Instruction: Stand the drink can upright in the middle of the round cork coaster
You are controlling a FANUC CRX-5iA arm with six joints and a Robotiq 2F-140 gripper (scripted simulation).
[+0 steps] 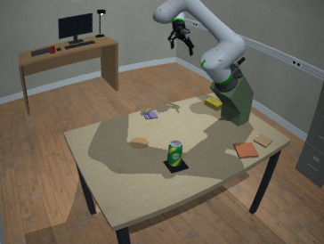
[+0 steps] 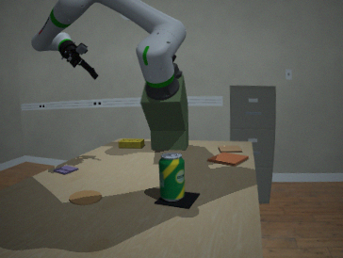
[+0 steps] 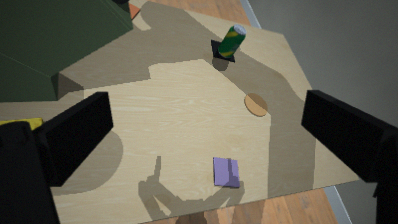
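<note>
Right now the yellow drink can is 600 mm to the left of my hand, 330 mm below it and 220 mm ahead of it. From my hand the other things lie so: orange square pad 600 mm to the left, 390 mm below, 210 mm behind; yellow sponge 380 mm below, 240 mm behind, 60 mm to the left; purple tile 400 mm below, 230 mm ahead, 110 mm to the left.
</note>
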